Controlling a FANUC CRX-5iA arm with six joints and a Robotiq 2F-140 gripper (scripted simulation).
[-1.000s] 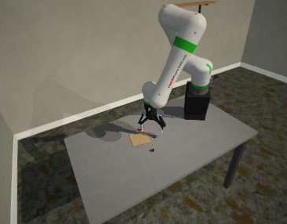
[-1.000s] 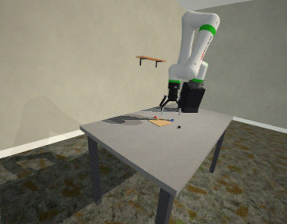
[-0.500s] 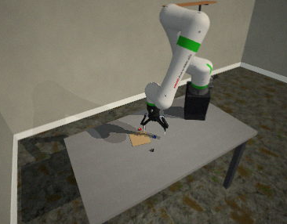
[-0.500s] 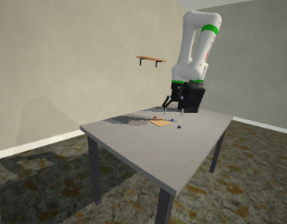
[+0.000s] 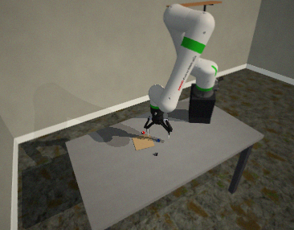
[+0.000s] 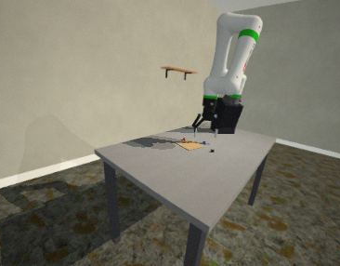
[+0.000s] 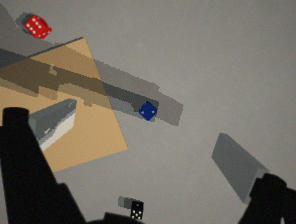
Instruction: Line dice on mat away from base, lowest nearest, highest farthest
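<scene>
Now: the blue die 50 mm below my hand and 10 mm to the right of it. The rest, counted from my hand: black die 110 mm to the left, 70 mm ahead, 50 mm below; red die 140 mm to the right, 60 mm ahead, 50 mm below; tan mat 100 mm ahead, 60 mm below, 50 mm to the right.
</scene>
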